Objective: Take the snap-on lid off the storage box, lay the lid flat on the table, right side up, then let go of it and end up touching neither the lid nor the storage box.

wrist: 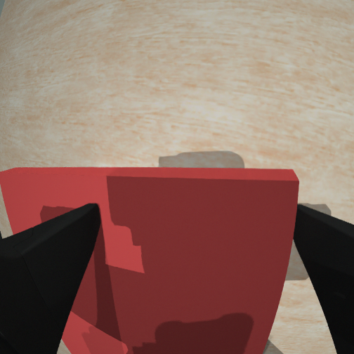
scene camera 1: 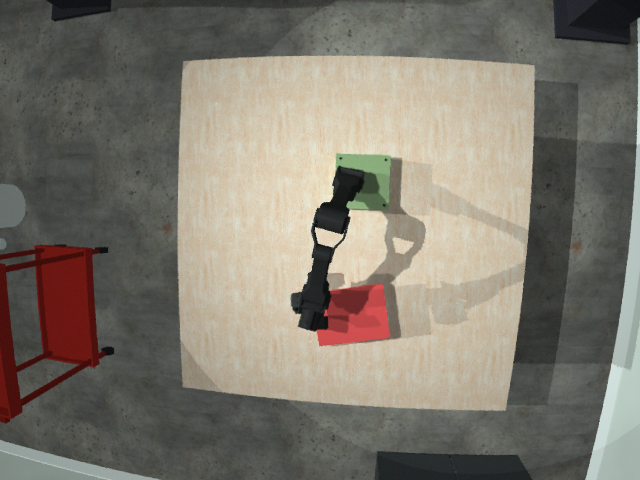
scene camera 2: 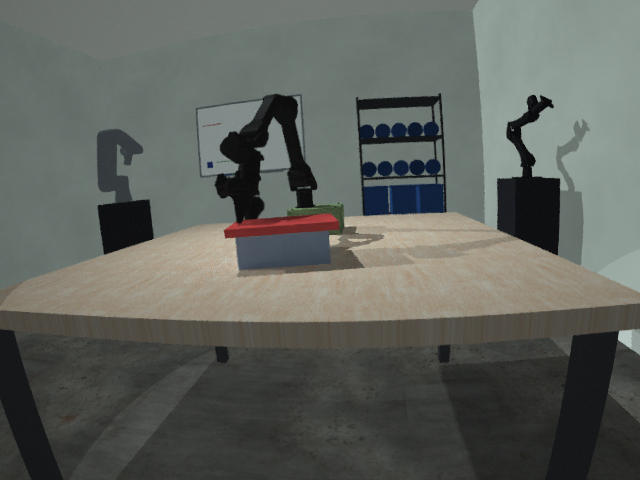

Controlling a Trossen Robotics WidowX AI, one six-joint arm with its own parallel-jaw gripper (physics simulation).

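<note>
The red lid [scene camera 1: 376, 328] [scene camera 2: 284, 225] [wrist: 200, 250] sits right side up on top of the blue-grey storage box [scene camera 2: 283, 249], which stands on the table [scene camera 1: 232, 155] [scene camera 2: 180, 289] [wrist: 200, 75]. The lid hides the box from above. My gripper [scene camera 1: 313, 324] [scene camera 2: 248, 217] [wrist: 198, 215] is wide open, pointing down at the lid's end nearer the arm's base. In the wrist view the left fingertip is over the lid's top and the right one is at its right edge. Nothing is held. Whether a finger touches the lid, I cannot tell.
The arm's base stands on a green block [scene camera 1: 379, 167] [scene camera 2: 333, 211] behind the box. A red frame [scene camera 1: 67, 304] stands on the floor to the left of the table. A shelf rack [scene camera 2: 398, 102] and a dark pedestal [scene camera 2: 528, 217] stand beyond the table.
</note>
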